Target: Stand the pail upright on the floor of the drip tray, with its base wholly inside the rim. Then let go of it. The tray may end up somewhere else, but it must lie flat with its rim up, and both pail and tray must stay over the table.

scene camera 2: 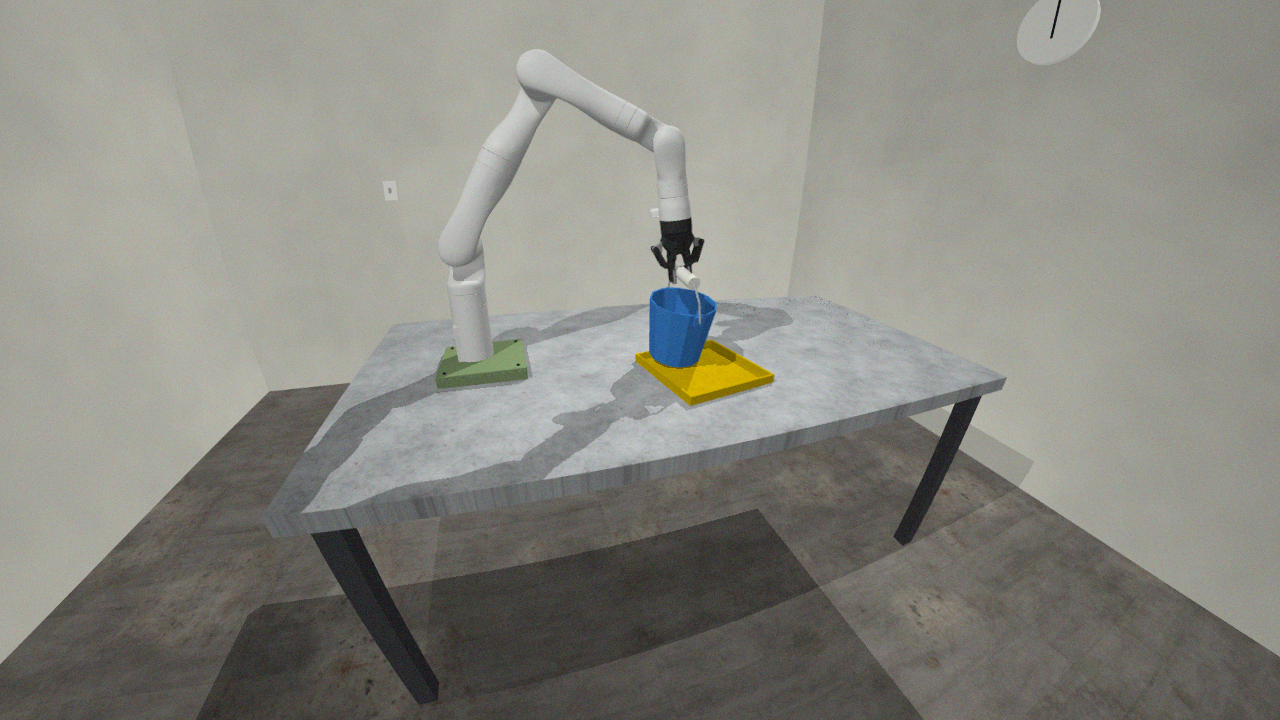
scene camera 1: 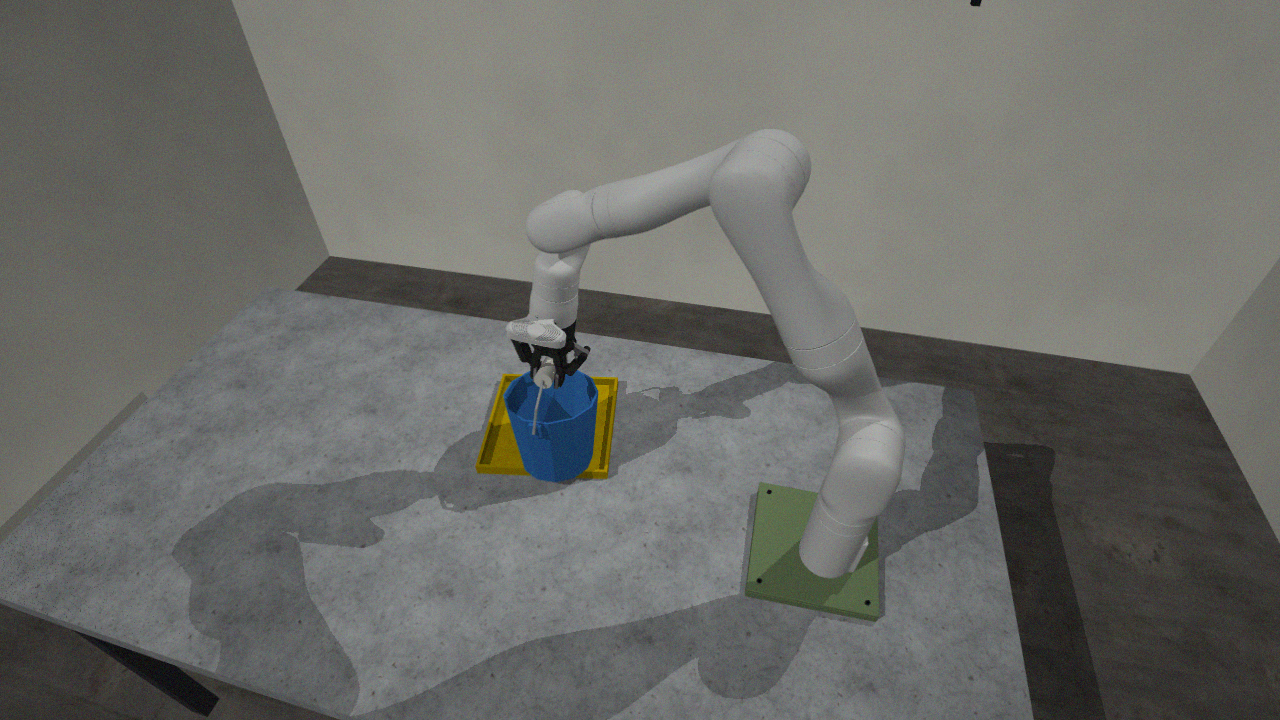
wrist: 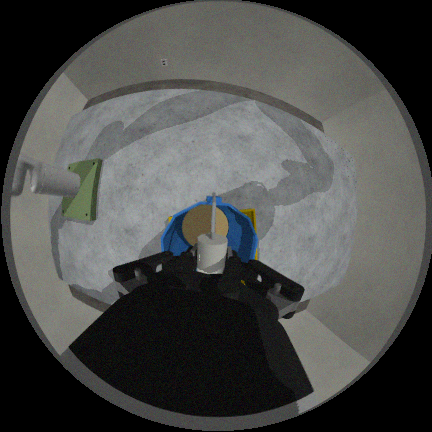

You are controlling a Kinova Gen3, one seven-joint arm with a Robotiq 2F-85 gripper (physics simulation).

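Pixels of known places: gripper, fingertip midpoint: [scene camera 2: 680, 281] [scene camera 1: 546, 382] [wrist: 212, 251]; arm's base, origin of the base link: [scene camera 2: 476, 355] [scene camera 1: 825, 553] [wrist: 73, 185].
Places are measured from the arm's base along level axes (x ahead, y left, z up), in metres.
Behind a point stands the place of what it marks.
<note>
The blue pail [scene camera 1: 559, 443] @[y -0.103, x 0.477, z 0.107 m] [scene camera 2: 677, 333] @[y -0.239, x 0.461, z 0.085 m] [wrist: 245, 235] @[y -0.170, x 0.583, z 0.111 m] hangs close to upright, with a slight lean in scene camera 2. Its tan inner bottom shows in the wrist view. My gripper [scene camera 1: 546, 370] @[y -0.167, x 0.505, z 0.193 m] [scene camera 2: 682, 272] @[y -0.167, x 0.505, z 0.193 m] [wrist: 212, 251] @[y -0.167, x 0.505, z 0.193 m] is above the pail's mouth, shut on the white handle grip [scene camera 1: 543, 377] @[y -0.143, x 0.501, z 0.230 m] [scene camera 2: 689, 278] @[y -0.240, x 0.483, z 0.219 m] [wrist: 212, 246] @[y -0.146, x 0.501, z 0.238 m]. The yellow drip tray [scene camera 1: 502, 447] @[y -0.181, x 0.625, z -0.022 m] [scene camera 2: 729, 377] @[y -0.313, x 0.580, z -0.022 m] [wrist: 248, 213] @[y -0.132, x 0.645, z -0.022 m] lies flat, rim up. The pail's base overlaps the tray's near rim in scene camera 1 and is by the back left corner in scene camera 2. Whether it touches the tray is unclear.
The grey table [scene camera 1: 402, 573] @[y 0.110, x 0.725, z -0.026 m] [scene camera 2: 537, 429] @[y -0.356, x 0.091, z -0.026 m] [wrist: 200, 145] @[y 0.090, x 0.498, z -0.026 m] carries the tray. The arm's green base plate [scene camera 1: 783, 528] @[y -0.040, x 0.071, z 0.002 m] [scene camera 2: 483, 367] @[y -0.092, x 0.012, z 0.004 m] [wrist: 89, 197] @[y -0.058, x 0.112, z 0.003 m] is right of the tray in scene camera 1 and left of it in scene camera 2.
</note>
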